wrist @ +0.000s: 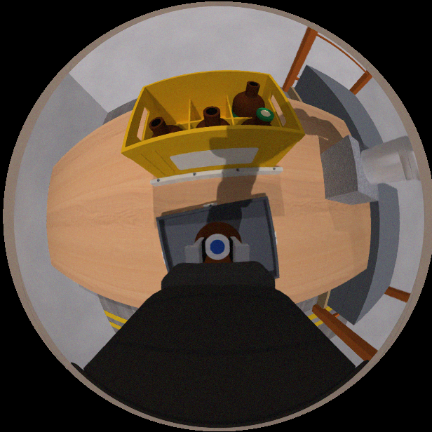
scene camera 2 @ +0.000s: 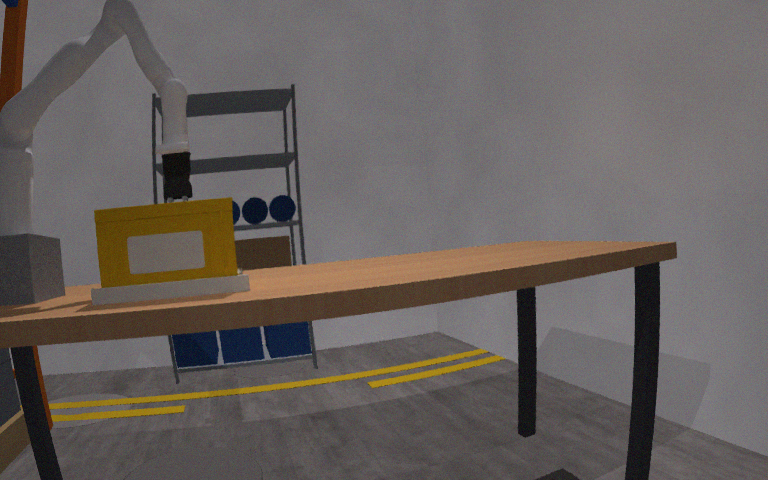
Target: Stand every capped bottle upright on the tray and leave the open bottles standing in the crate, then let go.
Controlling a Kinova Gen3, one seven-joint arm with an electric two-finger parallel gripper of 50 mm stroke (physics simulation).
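Pixels of known places: arm's base, origin of the base link: (scene camera 2: pixel 14 238).
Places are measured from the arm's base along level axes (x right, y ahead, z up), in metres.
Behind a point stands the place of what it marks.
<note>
My gripper (scene camera 2: pixel 177 199) (wrist: pixel 217 245) is shut on a brown bottle with a white and blue cap (wrist: pixel 217 246), seen from above over the grey tray (wrist: pixel 272 240). Whether the bottle touches the tray floor cannot be told. The yellow crate (scene camera 2: pixel 111 249) @(x 0.227, y 0.273, z -0.047 m) (wrist: pixel 210 145) stands beside the tray. In it are three open brown bottles, at the left (wrist: pixel 158 125), in the middle (wrist: pixel 212 114) and at the back right (wrist: pixel 250 102). A bottle with a green and white cap (wrist: pixel 265 115) stands at the crate's front right. In the scene view the crate hides the tray and the held bottle.
The crate stands by a white strip (scene camera 2: pixel 169 291) @(x 0.249, y 0.380, z -0.133 m) (wrist: pixel 215 176) on the wooden table (scene camera 2: pixel 396 271) @(x 0.241, y 0.849, z -0.146 m) (wrist: pixel 100 200). The grey robot base block (scene camera 2: pixel 28 266) @(x 0.083, y 0.056, z -0.065 m) (wrist: pixel 345 170) is at the table's side. A shelf rack (scene camera 2: pixel 297 169) stands behind the table.
</note>
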